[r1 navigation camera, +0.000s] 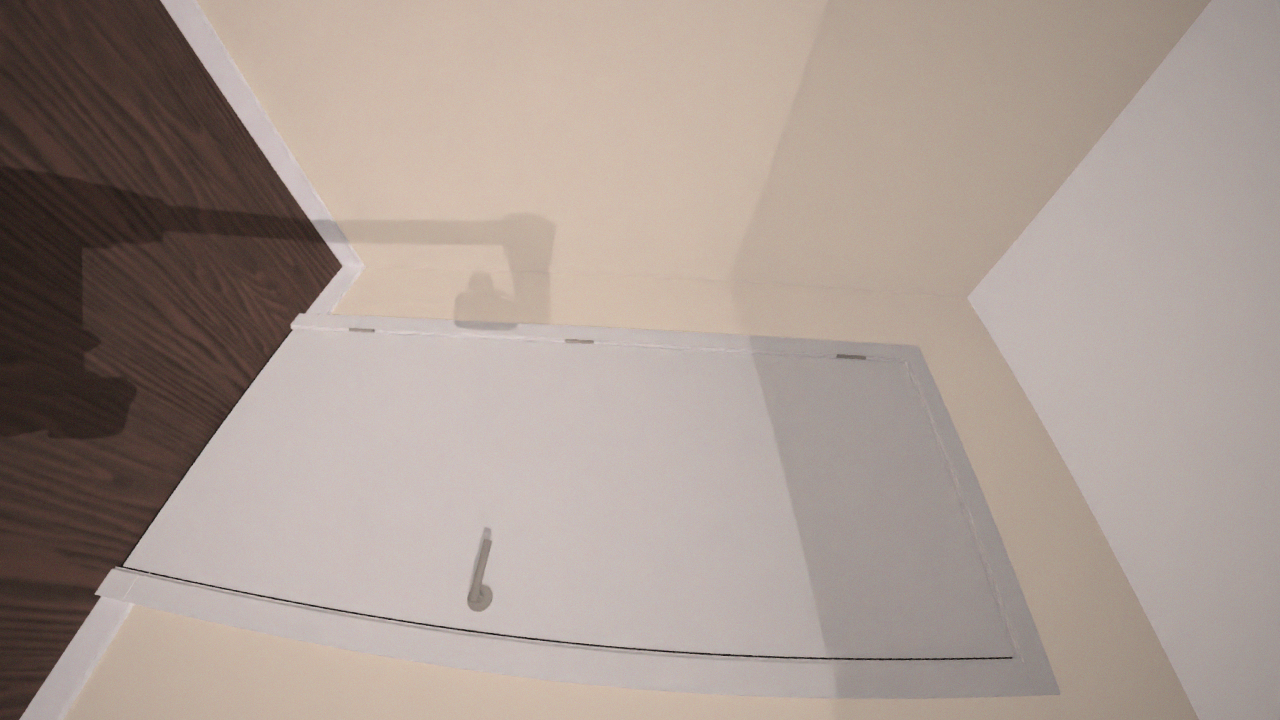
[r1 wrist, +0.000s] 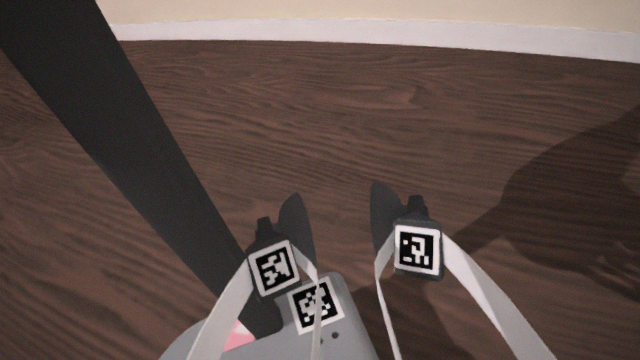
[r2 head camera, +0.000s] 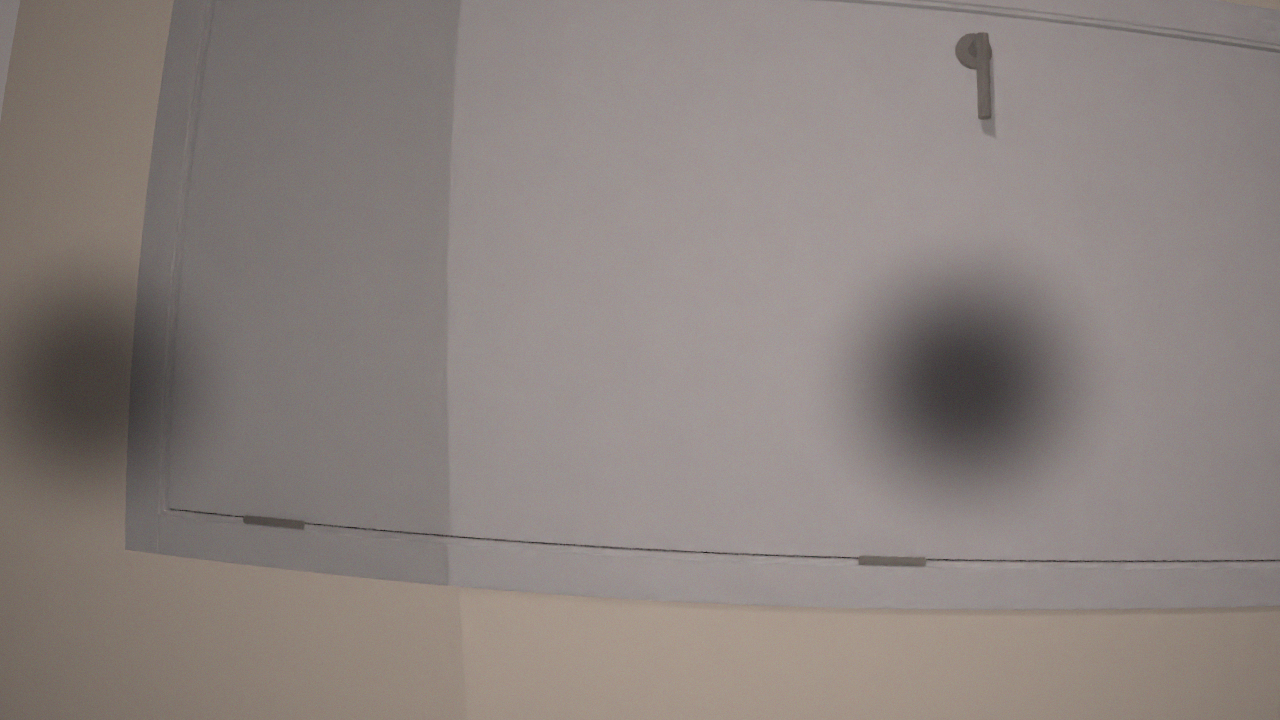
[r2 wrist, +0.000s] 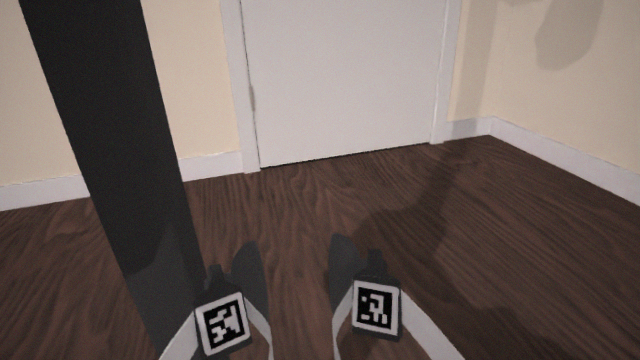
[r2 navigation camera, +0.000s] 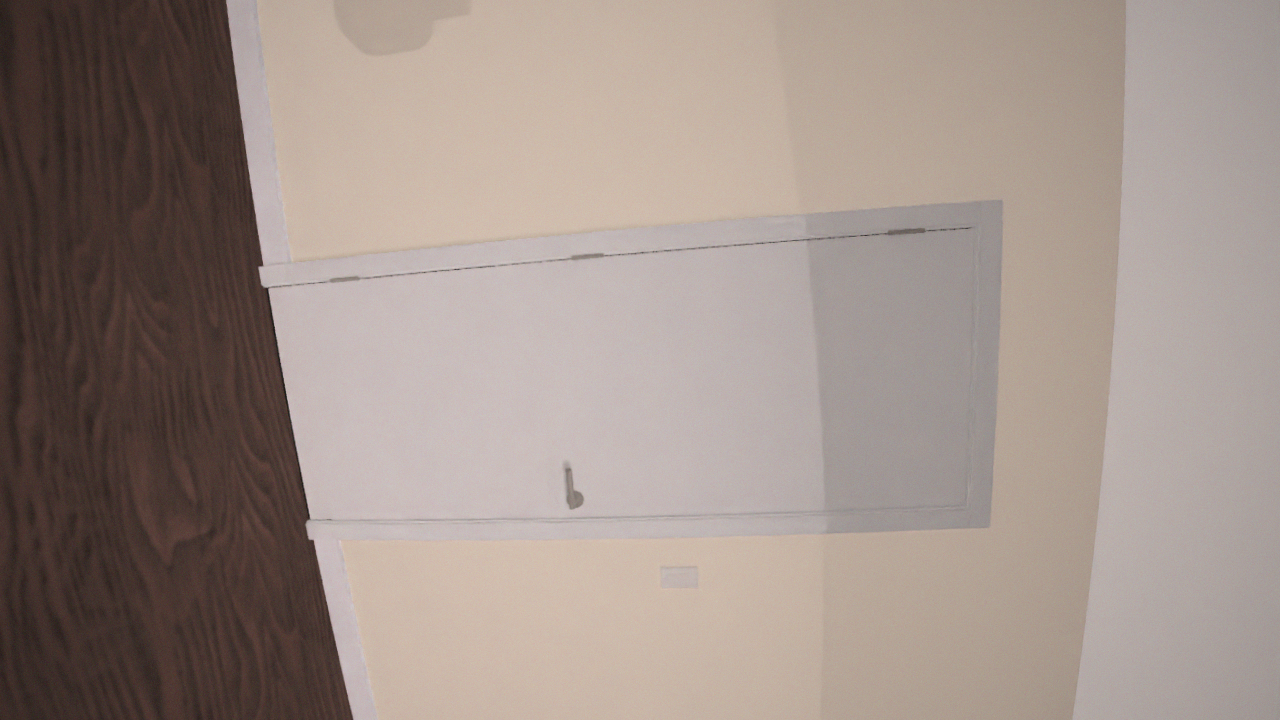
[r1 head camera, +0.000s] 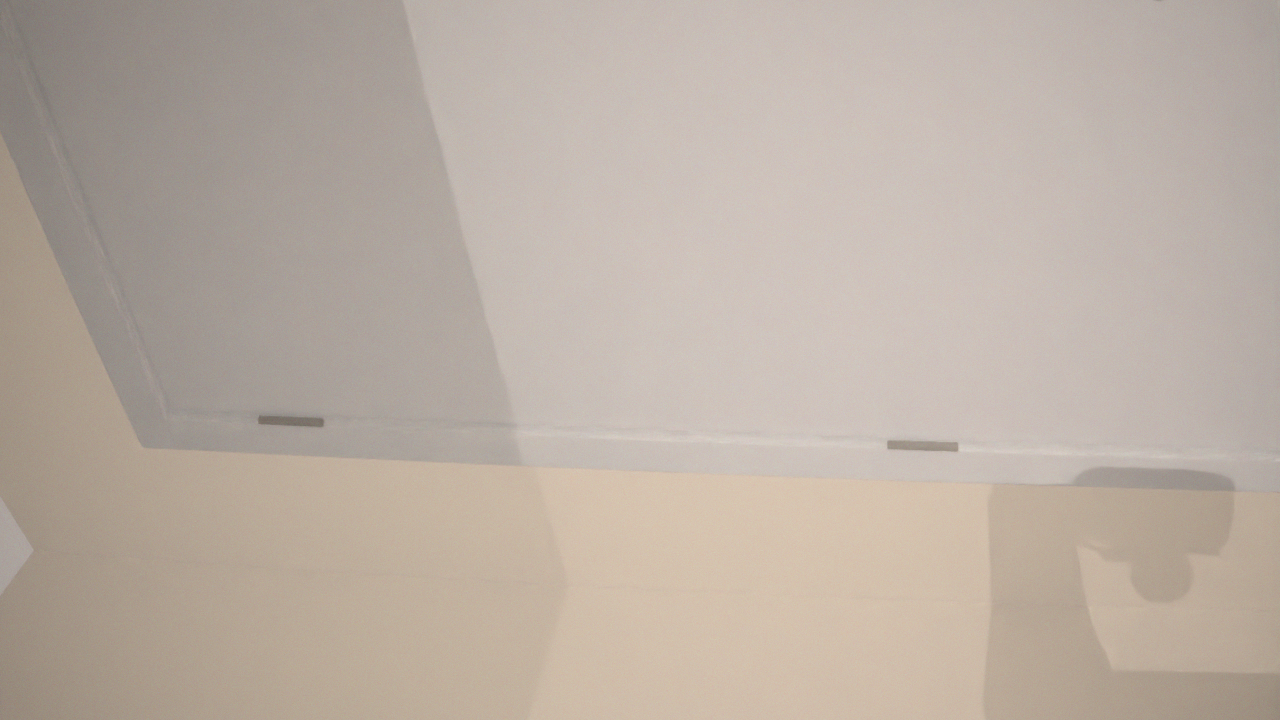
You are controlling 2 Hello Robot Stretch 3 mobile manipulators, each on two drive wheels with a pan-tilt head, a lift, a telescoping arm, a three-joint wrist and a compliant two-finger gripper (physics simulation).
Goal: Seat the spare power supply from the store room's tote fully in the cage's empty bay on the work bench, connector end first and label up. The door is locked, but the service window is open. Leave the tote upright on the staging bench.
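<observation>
The r1 gripper (r1 wrist: pixel 343 220) is open in the r1 wrist view, its two dark fingertips apart above the wood floor with nothing between them. The r2 gripper (r2 wrist: pixel 298 270) is open in the r2 wrist view, also with nothing between its fingertips, in front of a white door. A closed white door (r1 head camera: pixel 760 223) (r1 navigation camera: pixel 537 465) (r2 head camera: pixel 671 268) (r2 navigation camera: pixel 554 376) (r2 wrist: pixel 345 75) shows in several views. The power supply, the tote, the cage, both benches and the service window do not show in these views.
A lever handle (r1 navigation camera: pixel 480 573) (r2 head camera: pixel 982 76) (r2 navigation camera: pixel 572 488) sits on the door. A small wall plate (r2 navigation camera: pixel 678 576) is beside the door frame. White baseboards (r1 wrist: pixel 350 32) (r2 wrist: pixel 565 155) edge the dark wood floor (r1 wrist: pixel 300 110) (r2 wrist: pixel 300 200). Dark blurred spots cover parts of the r2 head view.
</observation>
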